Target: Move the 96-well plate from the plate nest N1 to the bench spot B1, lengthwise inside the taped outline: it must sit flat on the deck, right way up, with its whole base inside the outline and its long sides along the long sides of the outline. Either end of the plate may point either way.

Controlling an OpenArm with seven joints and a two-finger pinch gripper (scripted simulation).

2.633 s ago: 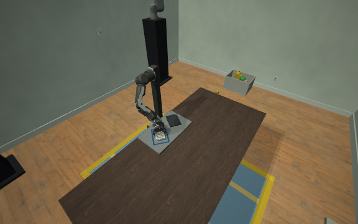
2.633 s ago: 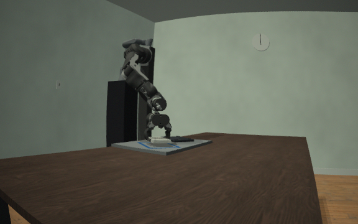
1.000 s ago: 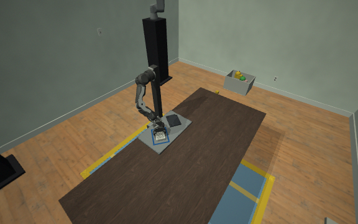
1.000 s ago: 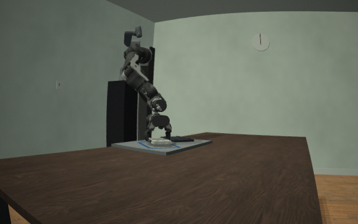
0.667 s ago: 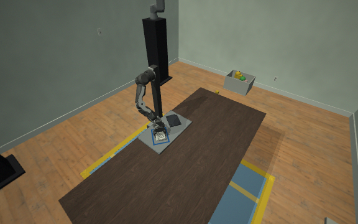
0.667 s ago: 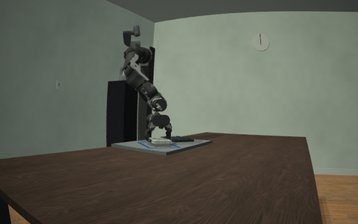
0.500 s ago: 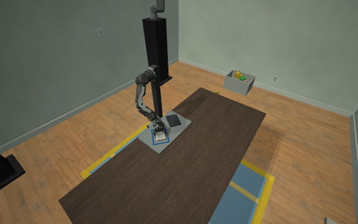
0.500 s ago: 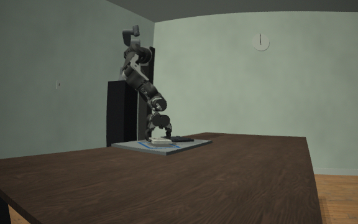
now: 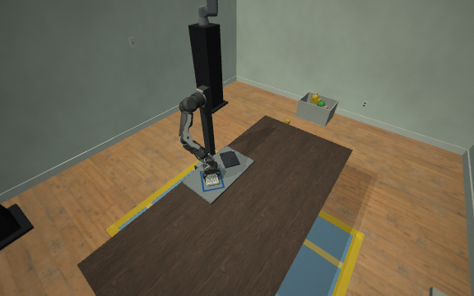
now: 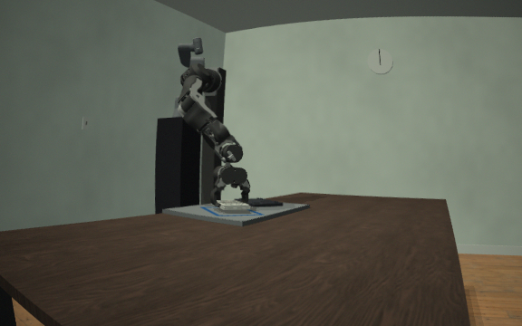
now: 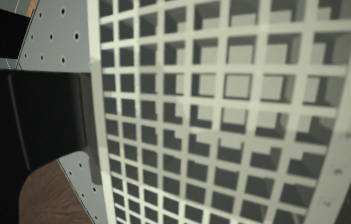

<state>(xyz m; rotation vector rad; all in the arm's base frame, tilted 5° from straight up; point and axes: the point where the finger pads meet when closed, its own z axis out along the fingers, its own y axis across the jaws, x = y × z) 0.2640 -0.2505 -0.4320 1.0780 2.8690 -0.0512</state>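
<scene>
The white 96-well plate is right at my hand. From my hand the other things lie so: black plate nest 1 cm behind, 24 cm to the left, 1 cm below.
</scene>
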